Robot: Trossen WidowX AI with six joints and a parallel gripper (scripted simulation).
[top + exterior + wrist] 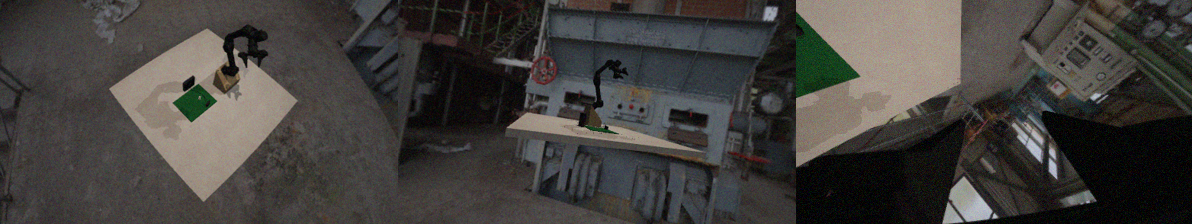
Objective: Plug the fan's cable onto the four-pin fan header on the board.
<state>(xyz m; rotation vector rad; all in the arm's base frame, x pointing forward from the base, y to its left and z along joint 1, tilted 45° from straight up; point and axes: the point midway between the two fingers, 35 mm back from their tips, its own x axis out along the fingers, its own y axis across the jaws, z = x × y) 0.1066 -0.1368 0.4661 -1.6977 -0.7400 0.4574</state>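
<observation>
My gripper tip is now 560 mm above the black plug, 200 mm to the left of it and 120 mm short of it. The rest, counted from my gripper tip: black fan 520 mm below, 430 mm to the right, 90 mm ahead; green board 590 mm below, 300 mm to the right, 160 mm ahead.
</observation>
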